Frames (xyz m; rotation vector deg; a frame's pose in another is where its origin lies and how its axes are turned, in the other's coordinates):
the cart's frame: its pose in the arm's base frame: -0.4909 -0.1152 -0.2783 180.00 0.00 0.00
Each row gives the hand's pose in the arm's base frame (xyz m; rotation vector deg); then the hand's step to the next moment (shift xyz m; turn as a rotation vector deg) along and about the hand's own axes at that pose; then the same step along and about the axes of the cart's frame.
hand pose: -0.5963 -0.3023 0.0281 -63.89 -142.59 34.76
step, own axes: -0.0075 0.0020 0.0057 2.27 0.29 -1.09
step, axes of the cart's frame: 0.0033 0.0059 0.0069 -0.74 -2.17 -1.08
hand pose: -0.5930 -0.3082 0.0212 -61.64 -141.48 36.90
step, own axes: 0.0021 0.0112 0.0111 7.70 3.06 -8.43
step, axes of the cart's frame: -0.0003 -0.0055 0.0149 1.06 -9.84 -6.47
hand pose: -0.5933 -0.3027 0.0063 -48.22 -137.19 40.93
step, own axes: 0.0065 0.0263 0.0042 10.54 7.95 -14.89
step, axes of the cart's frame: 0.0039 -0.0208 0.0175 5.02 -17.02 -9.01
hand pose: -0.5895 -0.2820 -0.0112 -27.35 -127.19 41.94
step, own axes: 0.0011 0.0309 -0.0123 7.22 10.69 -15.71
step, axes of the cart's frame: 0.0119 -0.0287 0.0119 8.13 -17.65 -5.98
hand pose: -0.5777 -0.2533 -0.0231 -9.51 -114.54 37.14
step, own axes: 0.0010 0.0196 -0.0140 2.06 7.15 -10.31
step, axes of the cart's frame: 0.0085 -0.0222 0.0040 6.66 -10.69 -1.77
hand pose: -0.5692 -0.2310 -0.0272 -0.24 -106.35 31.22
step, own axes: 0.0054 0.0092 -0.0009 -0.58 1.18 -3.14
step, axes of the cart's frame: -0.0035 -0.0100 -0.0017 2.72 -2.04 0.18
